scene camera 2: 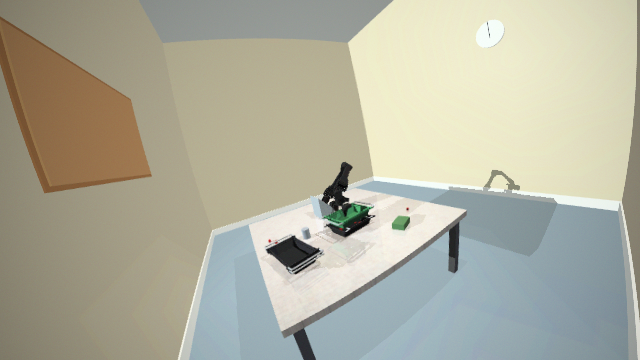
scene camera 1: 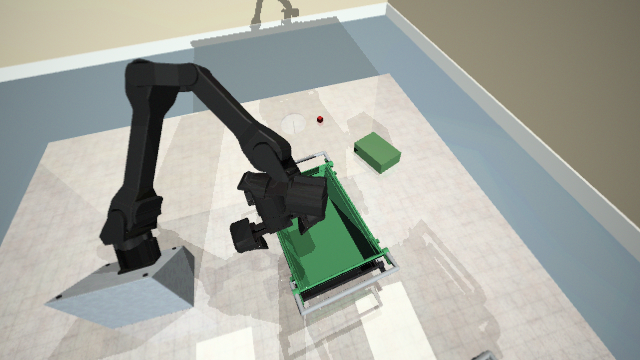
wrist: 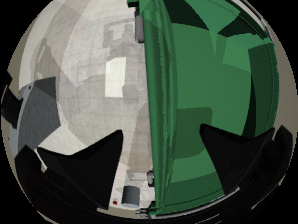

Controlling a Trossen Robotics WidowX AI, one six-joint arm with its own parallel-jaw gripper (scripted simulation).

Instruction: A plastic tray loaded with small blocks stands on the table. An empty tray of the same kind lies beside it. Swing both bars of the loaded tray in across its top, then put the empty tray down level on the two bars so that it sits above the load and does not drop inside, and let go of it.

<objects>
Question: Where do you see a green tray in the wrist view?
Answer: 202,69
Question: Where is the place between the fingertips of my gripper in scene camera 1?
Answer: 284,240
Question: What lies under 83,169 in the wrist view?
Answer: My gripper.
</objects>
